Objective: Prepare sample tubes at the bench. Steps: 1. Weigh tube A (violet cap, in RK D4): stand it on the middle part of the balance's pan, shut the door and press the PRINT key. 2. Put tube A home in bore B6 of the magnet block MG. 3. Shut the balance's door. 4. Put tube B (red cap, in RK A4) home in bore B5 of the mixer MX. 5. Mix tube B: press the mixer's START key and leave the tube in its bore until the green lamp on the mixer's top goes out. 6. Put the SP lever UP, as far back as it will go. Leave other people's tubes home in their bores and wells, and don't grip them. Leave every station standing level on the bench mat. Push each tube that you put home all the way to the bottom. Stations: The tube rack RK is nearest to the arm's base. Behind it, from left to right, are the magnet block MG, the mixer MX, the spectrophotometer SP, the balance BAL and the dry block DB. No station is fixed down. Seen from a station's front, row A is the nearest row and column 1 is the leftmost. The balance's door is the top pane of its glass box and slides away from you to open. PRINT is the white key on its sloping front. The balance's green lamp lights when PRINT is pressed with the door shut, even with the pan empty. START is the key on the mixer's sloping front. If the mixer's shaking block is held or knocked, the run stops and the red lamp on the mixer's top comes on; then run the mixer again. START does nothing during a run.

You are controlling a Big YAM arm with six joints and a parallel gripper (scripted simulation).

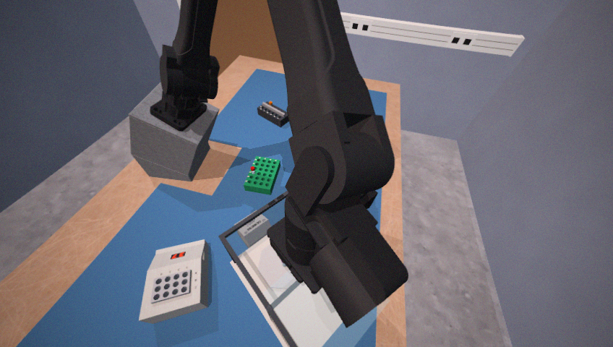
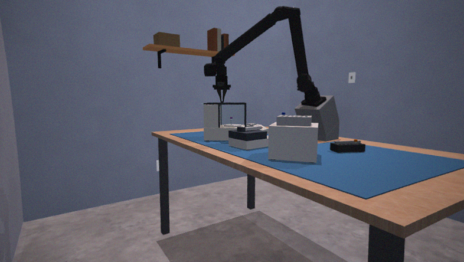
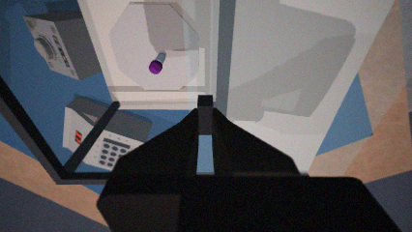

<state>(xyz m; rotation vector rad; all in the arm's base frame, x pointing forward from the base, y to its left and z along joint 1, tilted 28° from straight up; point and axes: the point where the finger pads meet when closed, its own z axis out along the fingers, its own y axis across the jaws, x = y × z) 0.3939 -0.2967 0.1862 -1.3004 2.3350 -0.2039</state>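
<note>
My gripper is now 30 mm short of the balance door, 10 mm to the left of it and 10 mm above it. From my hand the other things lie so: dry block DB (270 mm behind, 190 mm below, 60 mm to the right); SP lever (290 mm to the left, 130 mm below, 20 mm behind); white print key (180 mm behind, 150 mm below, 110 mm to the left).
</note>
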